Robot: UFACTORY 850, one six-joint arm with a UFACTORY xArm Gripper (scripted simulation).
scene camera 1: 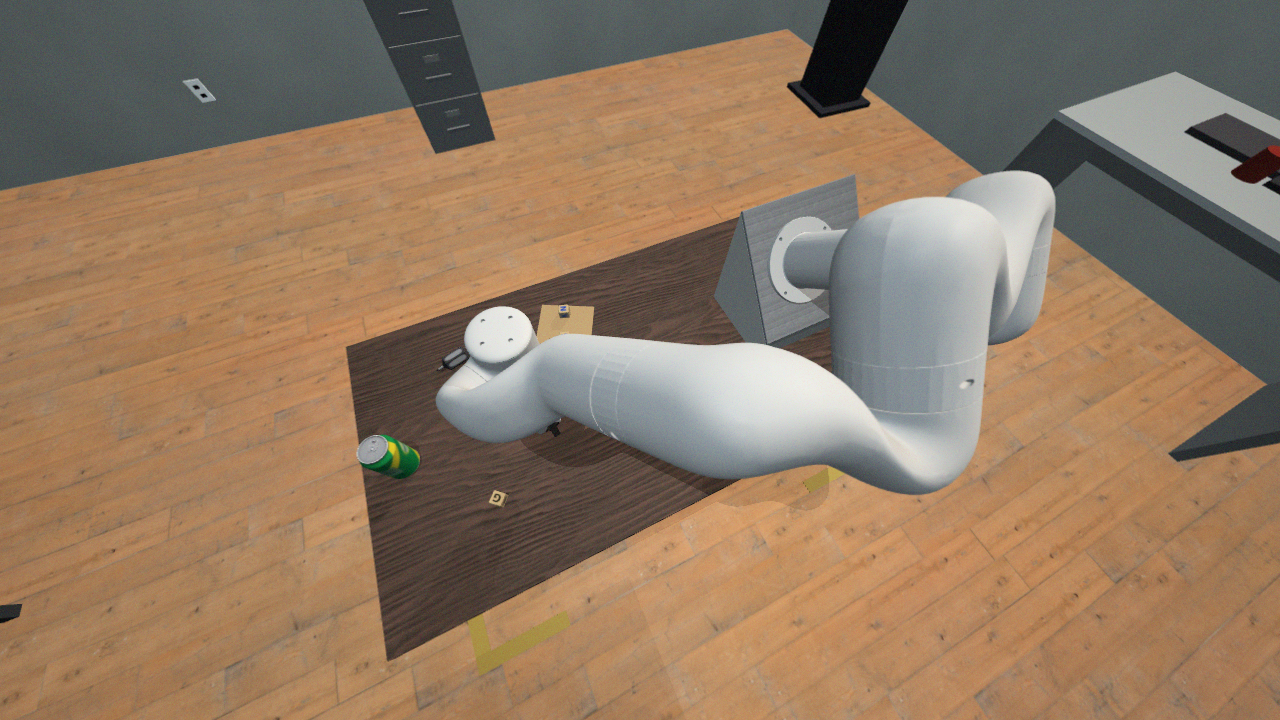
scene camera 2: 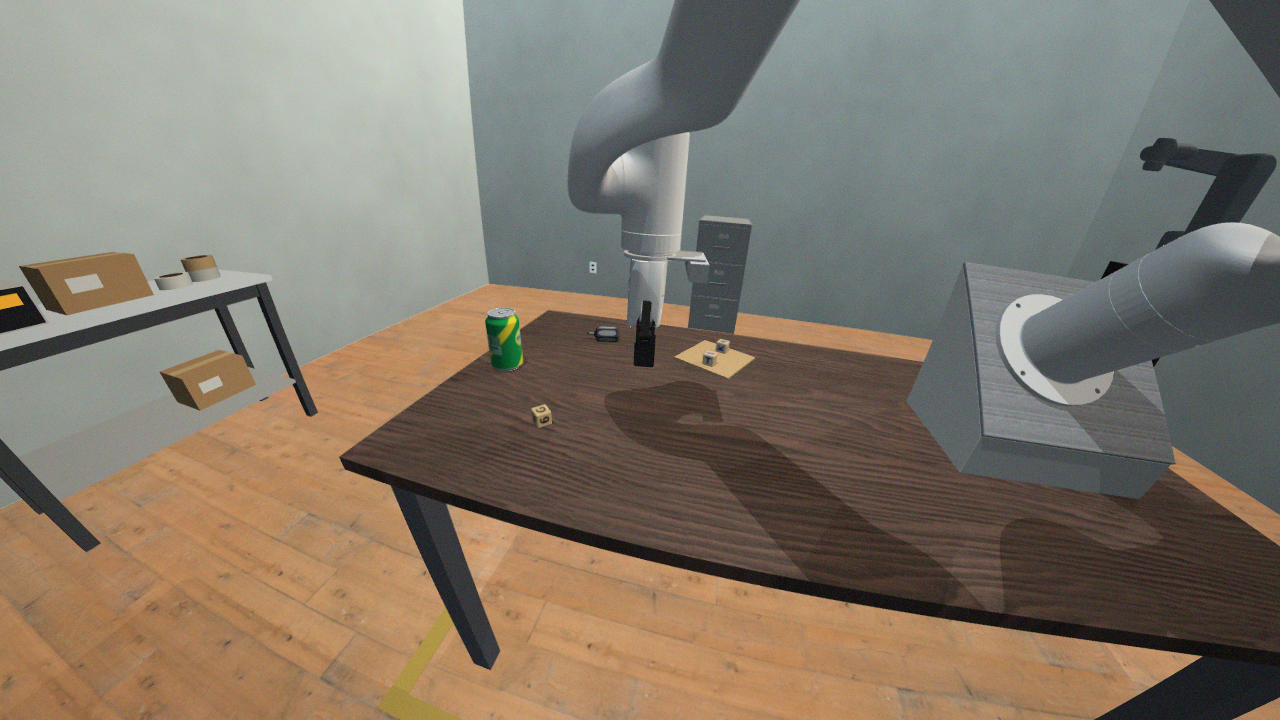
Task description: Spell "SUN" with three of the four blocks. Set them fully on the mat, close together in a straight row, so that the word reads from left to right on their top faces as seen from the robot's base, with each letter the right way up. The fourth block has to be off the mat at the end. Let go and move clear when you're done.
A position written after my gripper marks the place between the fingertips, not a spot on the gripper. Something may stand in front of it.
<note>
I see my gripper (scene camera 2: 644, 361) and a tan mat (scene camera 1: 580, 321).
The tan mat also shows in scene camera 2 (scene camera 2: 728, 364).
</note>
